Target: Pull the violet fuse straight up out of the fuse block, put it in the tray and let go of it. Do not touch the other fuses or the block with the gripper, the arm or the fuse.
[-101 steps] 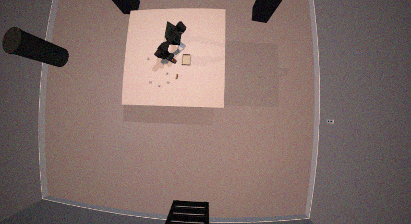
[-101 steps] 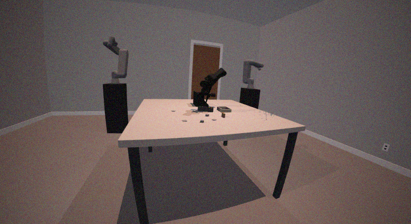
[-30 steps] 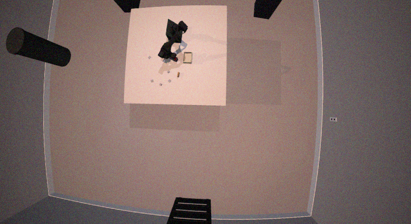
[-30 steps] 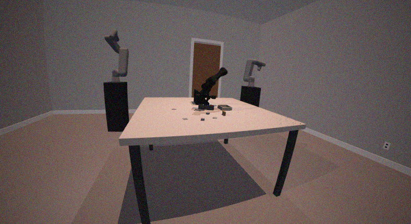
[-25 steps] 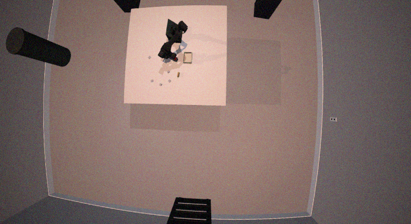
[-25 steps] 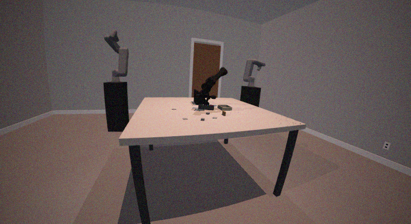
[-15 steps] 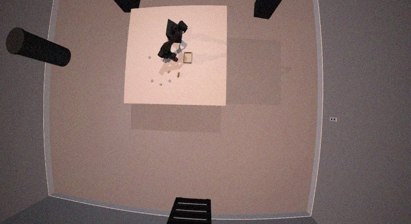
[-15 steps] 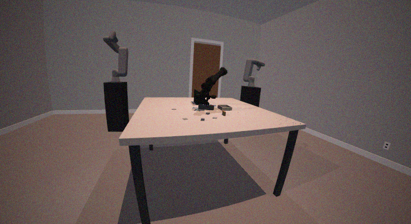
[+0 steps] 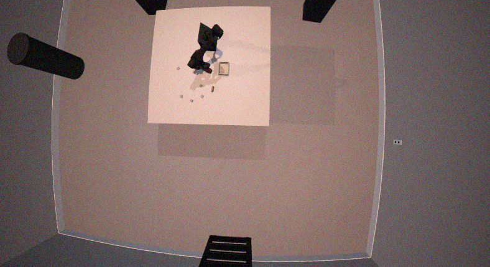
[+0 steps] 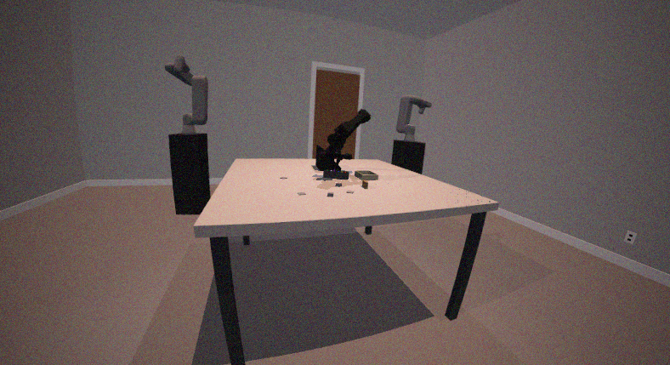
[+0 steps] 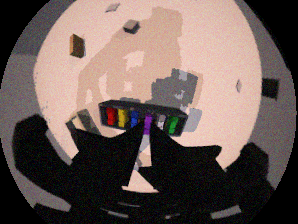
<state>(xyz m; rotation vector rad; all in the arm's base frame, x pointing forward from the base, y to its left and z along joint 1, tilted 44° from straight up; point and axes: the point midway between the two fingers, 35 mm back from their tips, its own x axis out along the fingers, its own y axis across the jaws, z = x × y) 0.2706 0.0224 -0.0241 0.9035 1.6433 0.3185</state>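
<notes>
My gripper tip is now 200 mm to the right of the tan tray, 40 mm above it and 10 mm past it. Also, from my gripper tip: violet fuse: 10 mm below.
</notes>
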